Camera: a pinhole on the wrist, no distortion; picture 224 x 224 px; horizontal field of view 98.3 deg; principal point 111.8 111.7 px. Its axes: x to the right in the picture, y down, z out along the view. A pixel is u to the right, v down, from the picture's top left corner.
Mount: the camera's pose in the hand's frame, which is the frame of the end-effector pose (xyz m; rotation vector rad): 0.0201 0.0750 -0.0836 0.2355 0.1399 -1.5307
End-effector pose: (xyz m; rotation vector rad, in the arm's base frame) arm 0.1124 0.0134 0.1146 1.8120 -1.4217 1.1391
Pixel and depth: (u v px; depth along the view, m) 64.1 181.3 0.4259
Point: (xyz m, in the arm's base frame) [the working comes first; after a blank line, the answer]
In the camera's frame: -0.2098 0.3061 0.4259

0.0677 -0.5101 0.1674
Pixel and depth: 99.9 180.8 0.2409
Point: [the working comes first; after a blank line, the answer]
In the camera's frame: -0.0296 0.1719 0.2409

0.1237 -0.2251 0.1853
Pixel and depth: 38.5 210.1 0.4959
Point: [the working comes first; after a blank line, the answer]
In the camera's frame: -0.3753 0.5039 0.4959

-0.0278 -0.7406 0.2633
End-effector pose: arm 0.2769 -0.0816 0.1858 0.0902 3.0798 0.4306
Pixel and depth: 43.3 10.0 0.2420
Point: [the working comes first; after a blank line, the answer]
In the camera's frame: -0.1712 -0.2541 0.2420

0.5462 0.1209 0.0718
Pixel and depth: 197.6 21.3 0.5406
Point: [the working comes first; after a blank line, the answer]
In the camera's frame: 0.4789 -0.5046 0.5406

0.7545 -0.5414 -0.2324
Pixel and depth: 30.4 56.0 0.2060
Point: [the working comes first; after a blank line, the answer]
In the camera's frame: -0.1731 -0.1185 0.2060

0.4090 0.1355 0.0972
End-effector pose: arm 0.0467 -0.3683 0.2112 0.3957 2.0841 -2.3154
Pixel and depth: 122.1 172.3 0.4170
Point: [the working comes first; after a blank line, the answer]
In the camera's frame: 0.0443 0.2609 0.4170

-0.2743 -0.6381 0.2515
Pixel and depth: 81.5 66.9 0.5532
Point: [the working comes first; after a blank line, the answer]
In the camera's frame: -0.1731 -0.2559 0.5532

0.2407 -0.8934 0.2012
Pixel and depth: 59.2 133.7 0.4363
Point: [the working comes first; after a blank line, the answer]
In the camera's frame: -0.2370 0.0991 0.4363

-0.0758 -0.7717 0.0314
